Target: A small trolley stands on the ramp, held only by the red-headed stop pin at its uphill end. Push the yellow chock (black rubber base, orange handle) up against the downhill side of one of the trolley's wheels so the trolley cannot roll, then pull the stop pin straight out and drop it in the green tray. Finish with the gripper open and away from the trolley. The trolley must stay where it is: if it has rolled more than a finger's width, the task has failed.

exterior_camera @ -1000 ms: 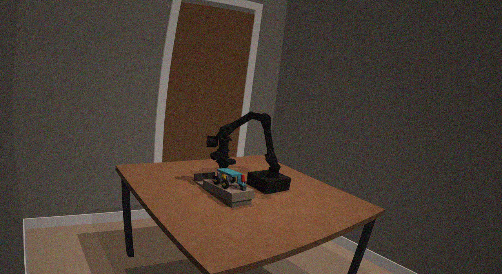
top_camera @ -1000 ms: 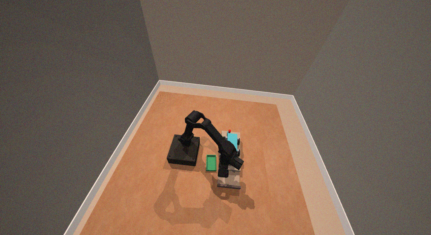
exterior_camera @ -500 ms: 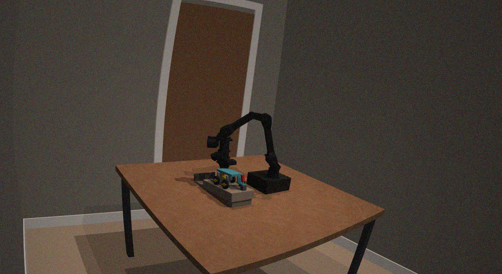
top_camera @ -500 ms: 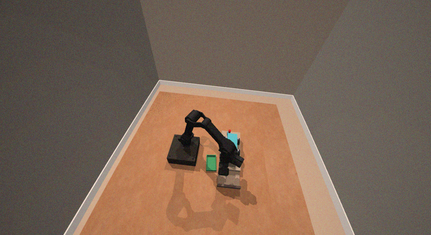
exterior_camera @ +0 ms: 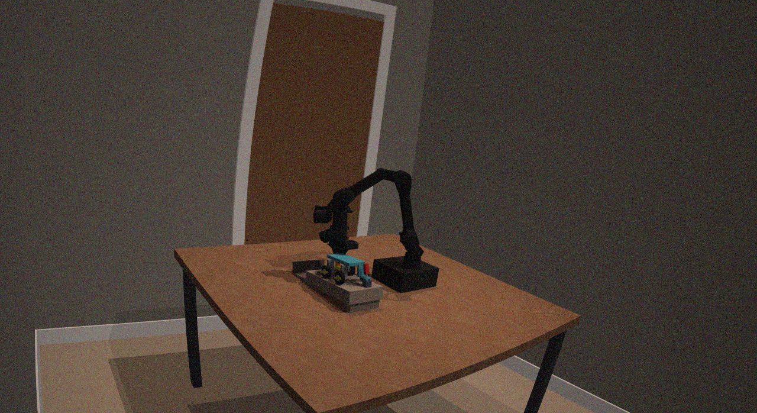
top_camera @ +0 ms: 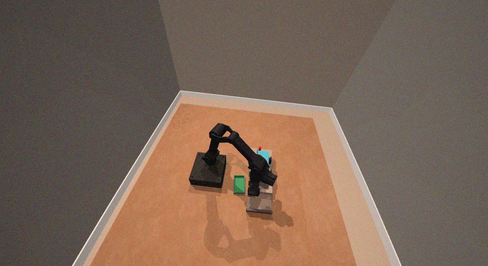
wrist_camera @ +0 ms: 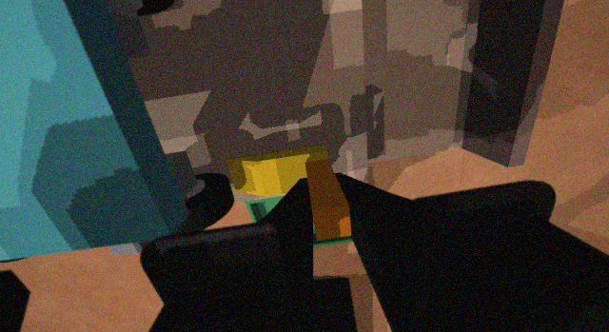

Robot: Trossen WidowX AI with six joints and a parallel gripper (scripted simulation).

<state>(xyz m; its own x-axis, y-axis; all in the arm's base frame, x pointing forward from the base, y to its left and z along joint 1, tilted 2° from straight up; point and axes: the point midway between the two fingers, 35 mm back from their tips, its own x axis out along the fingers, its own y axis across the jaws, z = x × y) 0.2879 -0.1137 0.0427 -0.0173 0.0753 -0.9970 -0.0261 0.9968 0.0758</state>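
Right now the yellow chock is 2 cm to the left of my gripper tip and 1 cm below it. Also, from my gripper tip: trolley: 5 cm ahead, 13 cm to the left, 2 cm above; then grey ramp: 5 cm ahead, 12 cm to the left, 5 cm below; then green tray: 8 cm behind, 2 cm to the left, 10 cm below.
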